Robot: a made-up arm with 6 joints. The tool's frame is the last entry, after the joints. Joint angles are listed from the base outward. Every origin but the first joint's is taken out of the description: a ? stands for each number. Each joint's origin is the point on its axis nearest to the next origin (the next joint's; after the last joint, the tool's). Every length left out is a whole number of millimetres.
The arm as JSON. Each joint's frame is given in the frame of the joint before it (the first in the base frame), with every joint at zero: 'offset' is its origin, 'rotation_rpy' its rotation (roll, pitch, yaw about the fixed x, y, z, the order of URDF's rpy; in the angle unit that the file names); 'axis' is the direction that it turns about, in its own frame. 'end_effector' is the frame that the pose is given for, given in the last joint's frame.
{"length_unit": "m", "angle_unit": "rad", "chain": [
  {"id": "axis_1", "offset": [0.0, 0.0, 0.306], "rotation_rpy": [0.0, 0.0, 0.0], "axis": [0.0, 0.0, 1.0]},
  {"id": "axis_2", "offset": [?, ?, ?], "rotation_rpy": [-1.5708, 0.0, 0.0], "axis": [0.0, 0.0, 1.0]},
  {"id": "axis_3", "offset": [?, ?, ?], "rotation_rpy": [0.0, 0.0, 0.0], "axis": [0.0, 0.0, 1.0]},
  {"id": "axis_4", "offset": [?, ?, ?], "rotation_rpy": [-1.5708, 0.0, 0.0], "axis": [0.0, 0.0, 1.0]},
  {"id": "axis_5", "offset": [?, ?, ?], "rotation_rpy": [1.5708, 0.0, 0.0], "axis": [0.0, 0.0, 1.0]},
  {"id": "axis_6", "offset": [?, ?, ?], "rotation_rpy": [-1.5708, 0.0, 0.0], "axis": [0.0, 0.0, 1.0]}
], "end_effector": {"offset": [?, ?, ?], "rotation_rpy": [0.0, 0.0, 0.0]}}
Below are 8 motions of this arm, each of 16 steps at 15 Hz.
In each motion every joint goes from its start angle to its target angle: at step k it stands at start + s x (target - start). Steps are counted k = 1, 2, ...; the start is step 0. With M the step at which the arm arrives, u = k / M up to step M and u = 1 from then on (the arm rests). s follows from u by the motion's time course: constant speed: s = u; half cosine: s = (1 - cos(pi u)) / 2; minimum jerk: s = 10 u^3 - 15 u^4 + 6 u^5.
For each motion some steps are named. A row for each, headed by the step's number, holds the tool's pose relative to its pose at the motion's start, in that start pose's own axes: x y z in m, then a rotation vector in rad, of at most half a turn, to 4 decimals.
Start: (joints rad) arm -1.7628 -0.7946 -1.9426 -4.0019 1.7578 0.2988
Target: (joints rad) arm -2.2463 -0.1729 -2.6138 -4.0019 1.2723 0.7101
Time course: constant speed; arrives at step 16
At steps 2, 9, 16:
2: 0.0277 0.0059 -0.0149 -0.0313 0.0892 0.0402
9: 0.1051 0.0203 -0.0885 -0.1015 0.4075 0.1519
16: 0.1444 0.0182 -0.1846 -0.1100 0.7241 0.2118

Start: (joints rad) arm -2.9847 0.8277 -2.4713 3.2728 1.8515 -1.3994
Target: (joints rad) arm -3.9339 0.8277 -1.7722 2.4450 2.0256 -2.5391
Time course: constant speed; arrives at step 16
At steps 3, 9, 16:
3: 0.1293 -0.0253 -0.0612 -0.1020 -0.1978 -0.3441
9: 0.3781 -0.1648 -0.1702 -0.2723 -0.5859 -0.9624
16: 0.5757 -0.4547 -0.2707 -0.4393 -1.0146 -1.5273

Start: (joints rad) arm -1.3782 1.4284 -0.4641 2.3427 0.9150 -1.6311
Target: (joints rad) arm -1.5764 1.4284 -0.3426 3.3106 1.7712 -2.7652
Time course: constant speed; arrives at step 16
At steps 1, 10, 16:
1: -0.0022 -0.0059 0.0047 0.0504 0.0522 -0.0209
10: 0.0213 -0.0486 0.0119 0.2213 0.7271 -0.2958
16: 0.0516 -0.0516 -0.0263 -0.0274 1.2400 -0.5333

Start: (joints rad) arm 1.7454 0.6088 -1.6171 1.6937 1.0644 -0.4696
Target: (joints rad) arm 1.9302 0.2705 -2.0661 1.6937 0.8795 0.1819
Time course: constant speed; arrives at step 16
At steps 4, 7, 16:
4: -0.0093 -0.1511 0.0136 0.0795 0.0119 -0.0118
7: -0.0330 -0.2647 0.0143 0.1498 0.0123 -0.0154
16: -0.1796 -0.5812 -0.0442 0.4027 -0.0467 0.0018

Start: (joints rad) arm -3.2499 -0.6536 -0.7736 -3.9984 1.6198 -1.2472
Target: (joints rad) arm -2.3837 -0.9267 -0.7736 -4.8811 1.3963 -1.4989
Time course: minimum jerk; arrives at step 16
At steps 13, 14, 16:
13: -0.3066 -0.2083 0.2459 0.5140 -0.9102 -0.2571
14: -0.3135 -0.2192 0.2492 0.5396 -0.9309 -0.2789
16: -0.3168 -0.2245 0.2507 0.5523 -0.9406 -0.2899

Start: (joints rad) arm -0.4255 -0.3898 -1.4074 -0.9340 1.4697 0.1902
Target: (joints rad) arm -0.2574 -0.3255 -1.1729 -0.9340 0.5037 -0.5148
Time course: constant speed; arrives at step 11
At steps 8, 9, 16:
8: 0.0417 -0.1846 -0.0715 0.0803 0.6881 -0.7123
9: 0.0391 -0.2065 -0.0835 0.0760 0.7807 -0.7908
16: 0.0287 -0.2482 -0.1084 0.0569 0.9707 -0.9368

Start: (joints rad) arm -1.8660 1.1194 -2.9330 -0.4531 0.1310 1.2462
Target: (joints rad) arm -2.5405 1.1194 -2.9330 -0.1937 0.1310 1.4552
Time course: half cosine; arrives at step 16
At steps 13, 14, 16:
13: 0.3981 0.3540 -0.1187 -0.3176 0.4934 0.3410
14: 0.4166 0.3690 -0.1334 -0.3281 0.5222 0.3570
16: 0.4317 0.3811 -0.1461 -0.3362 0.5461 0.3700

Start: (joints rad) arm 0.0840 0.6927 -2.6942 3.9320 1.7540 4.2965
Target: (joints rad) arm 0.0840 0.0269 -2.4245 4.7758 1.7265 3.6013
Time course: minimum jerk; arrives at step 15
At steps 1, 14, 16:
1: -0.0003 -0.0004 0.0008 -0.0003 0.0024 -0.0015
14: -0.0820 -0.1896 0.2380 -0.5272 0.7230 -0.4118
16: -0.0822 -0.1902 0.2384 -0.5295 0.7242 -0.4124

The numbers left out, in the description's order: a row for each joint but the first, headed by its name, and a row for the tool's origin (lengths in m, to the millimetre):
axis_2: 0.0 0.0 0.0
axis_3: 0.048 -0.254 0.0
axis_4: 0.122 0.539 0.0
axis_5: 0.0 0.0 0.0
axis_6: 0.105 0.135 0.0
tool: 0.0 0.0 0.0

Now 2 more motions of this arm.
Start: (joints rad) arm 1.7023 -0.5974 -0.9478 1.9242 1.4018 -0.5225
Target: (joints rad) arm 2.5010 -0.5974 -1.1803 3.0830 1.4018 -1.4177
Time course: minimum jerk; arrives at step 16
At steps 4, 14, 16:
4: -0.0133 -0.0222 0.0447 0.1431 -0.0099 -0.0615
14: -0.1793 -0.2363 0.2691 1.1275 0.4498 -0.0580
16: -0.1824 -0.2398 0.2710 1.1364 0.4651 -0.0486

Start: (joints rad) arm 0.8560 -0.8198 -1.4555 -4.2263 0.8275 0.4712
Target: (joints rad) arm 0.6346 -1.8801 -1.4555 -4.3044 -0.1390 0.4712
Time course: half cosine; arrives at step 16
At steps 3, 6, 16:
3: -0.0567 -0.0361 -0.0153 0.0652 0.0251 -0.0741
6: -0.2188 -0.1045 -0.0726 0.2579 0.0772 -0.2550
16: -0.6959 -0.0288 -0.3664 0.9672 0.0597 -0.6084

